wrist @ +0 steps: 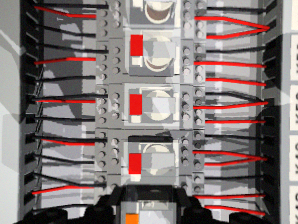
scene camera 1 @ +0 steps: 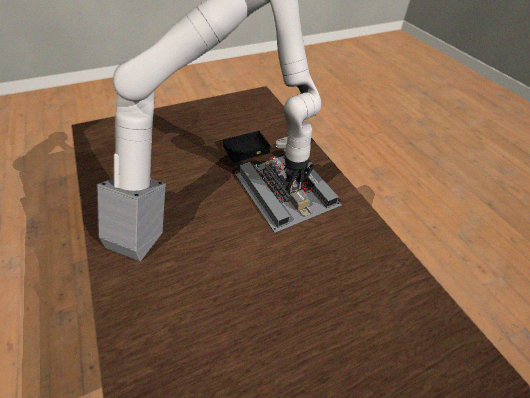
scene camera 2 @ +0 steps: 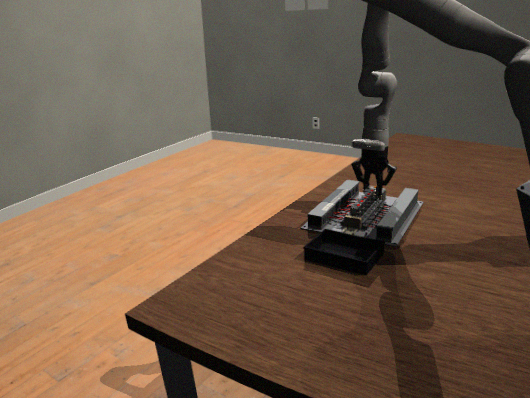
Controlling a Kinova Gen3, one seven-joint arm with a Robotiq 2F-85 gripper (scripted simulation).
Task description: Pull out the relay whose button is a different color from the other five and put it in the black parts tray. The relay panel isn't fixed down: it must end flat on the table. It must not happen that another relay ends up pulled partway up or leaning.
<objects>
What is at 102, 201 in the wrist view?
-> My gripper.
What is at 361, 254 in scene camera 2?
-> A black parts tray.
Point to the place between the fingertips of my gripper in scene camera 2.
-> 372, 196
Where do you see a black parts tray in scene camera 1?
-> At 250, 145
</objects>
